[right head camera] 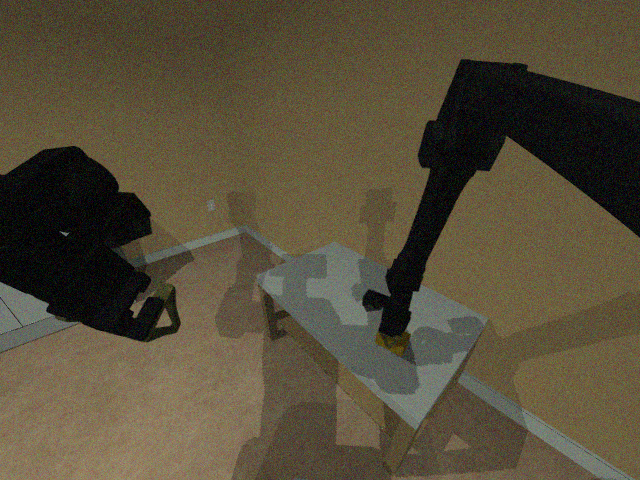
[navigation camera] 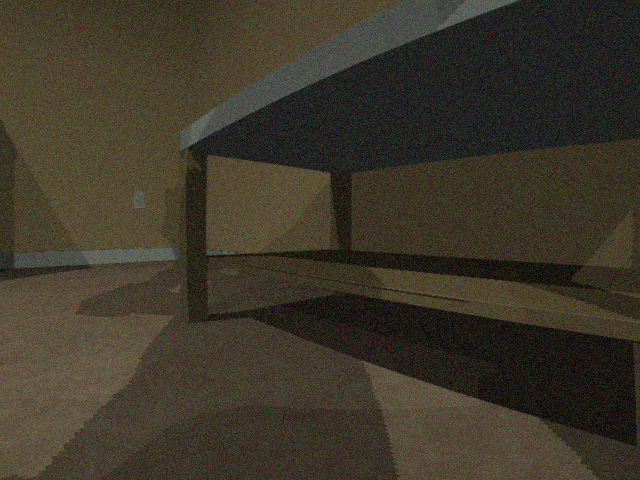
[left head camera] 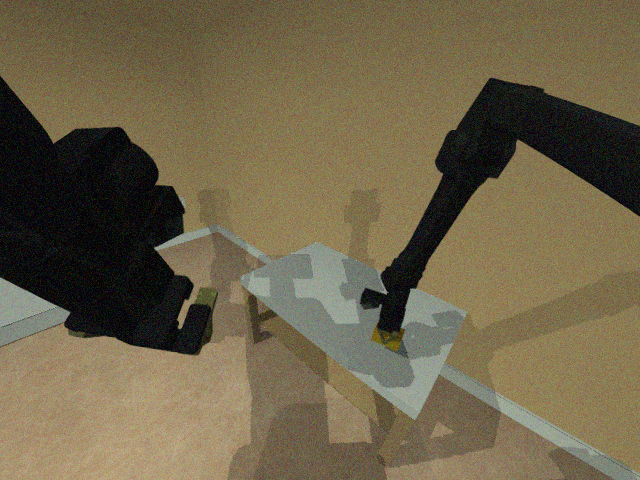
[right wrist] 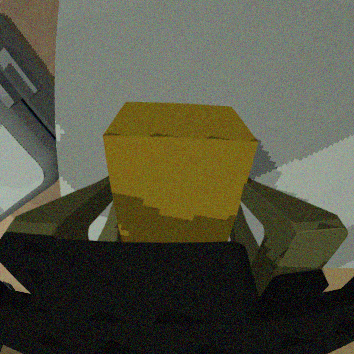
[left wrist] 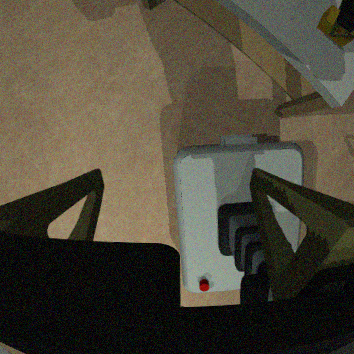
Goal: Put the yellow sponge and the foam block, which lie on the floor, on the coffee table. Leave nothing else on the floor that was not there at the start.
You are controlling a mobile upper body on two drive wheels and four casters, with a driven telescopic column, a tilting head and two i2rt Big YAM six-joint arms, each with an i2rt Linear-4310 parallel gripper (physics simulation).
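Places are measured from the left arm's base along level axes (x left, y back, z up), in centimetres.
Pixels of known places: left gripper, fingertip midpoint: (right head camera: 149, 321) (left head camera: 173, 331) (left wrist: 176, 176); right gripper, fingertip midpoint: (right head camera: 391, 340) (left head camera: 386, 336) (right wrist: 175, 175) (left wrist: 333, 26).
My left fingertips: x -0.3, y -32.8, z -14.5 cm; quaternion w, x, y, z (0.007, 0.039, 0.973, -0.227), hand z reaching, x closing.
Observation:
Behind a point stands the place of what it marks.
The yellow sponge (left head camera: 385, 338) {x -43.1, y -62.1, z -50.2 cm} (right head camera: 398, 343) {x -45.6, y -60.9, z -49.1 cm} (left wrist: 327, 22) {x -40.3, y -64.0, z -49.5 cm} (right wrist: 175, 165) {x -42.1, y -66.2, z -49.1 cm} is between the fingers of my right gripper (left head camera: 390, 332) {x -44.6, y -64.7, z -52.5 cm} (right head camera: 395, 334) {x -44.6, y -64.7, z -52.5 cm} (right wrist: 175, 175) {x -44.6, y -64.7, z -52.5 cm}, which is shut on it. It is low over the coffee table (left head camera: 330, 304) {x -28.3, y -88.1, z -59.5 cm} (right head camera: 341, 304) {x -28.7, y -88.5, z -59.5 cm} (left wrist: 280, 27) {x -31.6, y -66.6, z -59.5 cm} (right wrist: 210, 50) {x -40.1, y -70.4, z -59.5 cm} (navigation camera: 320, 56) {x -20.9, y -72.1, z -61.3 cm}, inside the outline of the white top, with a small shadow close beside it. Whether it touches the top cannot be told. My left gripper (left head camera: 142, 338) (right head camera: 121, 328) (left wrist: 176, 176) {x -0.3, y -32.8, z -14.5 cm} is open and empty, high above the floor to the left of the table. The foam block does not show in these views.
The robot's white base (left wrist: 197, 215) {x -4.3, y -6.4, z -78.5 cm} with a red button (left wrist: 204, 285) {x -5.7, y 23.9, z -75.3 cm} is below the left gripper, close to the table. A wooden lower shelf (navigation camera: 465, 294) {x -36.5, y -66.6, z -89.5 cm} and table legs (navigation camera: 196, 237) {x 8.9, y -104.9, z -84.9 cm} show under the top. Walls with a pale skirting board (left head camera: 527, 415) {x -118.1, y -54.2, z -97.4 cm} (right head camera: 547, 426) {x -114.8, y -57.7, z -95.8 cm} run behind the table.

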